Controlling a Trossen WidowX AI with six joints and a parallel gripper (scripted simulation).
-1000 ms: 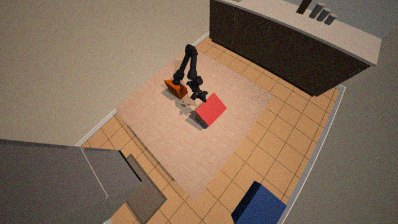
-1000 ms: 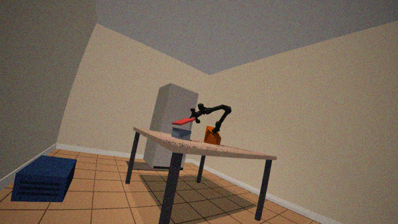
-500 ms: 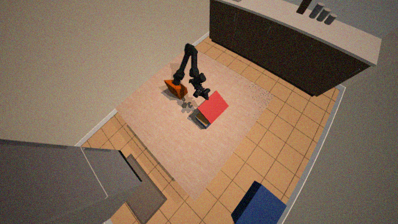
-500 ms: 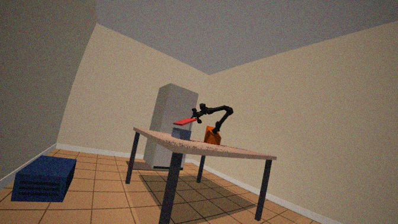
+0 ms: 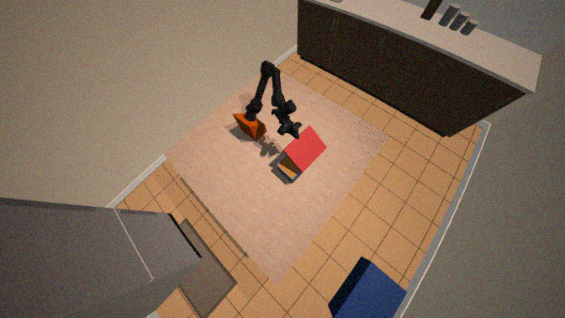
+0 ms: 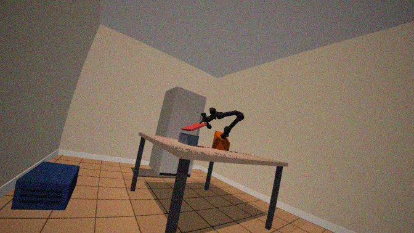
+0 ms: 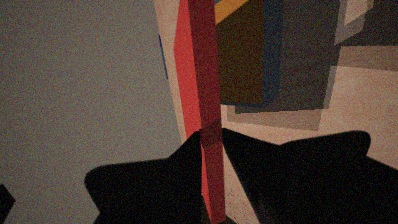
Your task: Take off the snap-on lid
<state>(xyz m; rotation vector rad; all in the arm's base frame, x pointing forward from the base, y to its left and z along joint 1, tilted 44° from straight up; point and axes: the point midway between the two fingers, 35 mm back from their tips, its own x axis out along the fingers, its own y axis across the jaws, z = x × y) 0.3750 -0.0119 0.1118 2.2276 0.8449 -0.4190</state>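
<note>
Now: gripper tip 7 cm short of the red lid and 4 cm above it. Also, from my gripper tip: storage box (6 cm ahead, 9 cm to the right, 18 cm below).
</note>
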